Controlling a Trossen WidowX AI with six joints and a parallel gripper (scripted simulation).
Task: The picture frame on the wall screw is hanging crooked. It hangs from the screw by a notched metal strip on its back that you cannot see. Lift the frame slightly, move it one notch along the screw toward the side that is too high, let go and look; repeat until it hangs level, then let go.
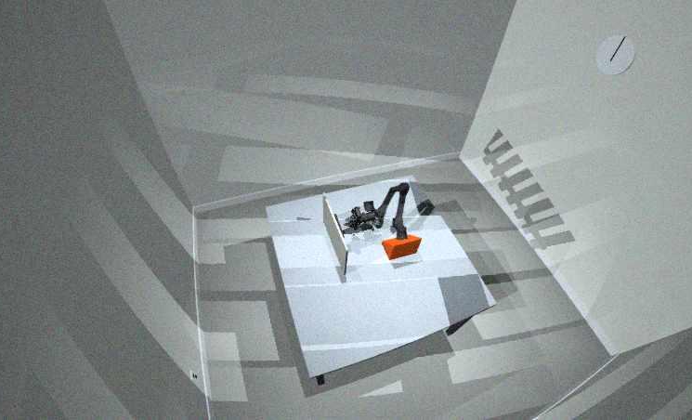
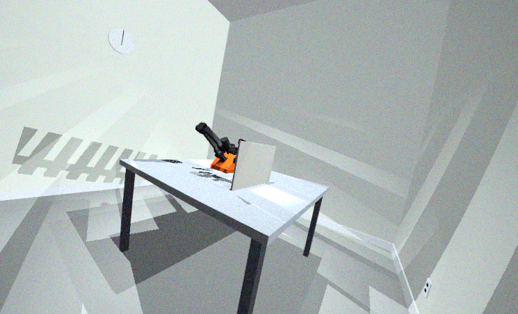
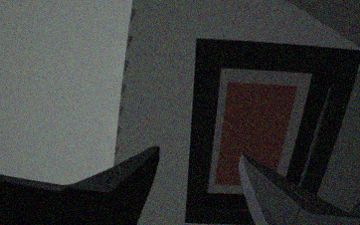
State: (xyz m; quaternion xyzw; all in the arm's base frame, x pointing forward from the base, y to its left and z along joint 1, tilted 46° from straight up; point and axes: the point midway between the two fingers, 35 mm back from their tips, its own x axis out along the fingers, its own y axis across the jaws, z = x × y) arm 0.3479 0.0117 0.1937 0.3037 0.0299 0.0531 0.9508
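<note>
My gripper tip is 60 mm short of the picture frame, 10 mm to the right of it and 60 mm above it. Also, from my gripper tip: wall panel (60 mm ahead, 20 mm to the left, 70 mm below).
</note>
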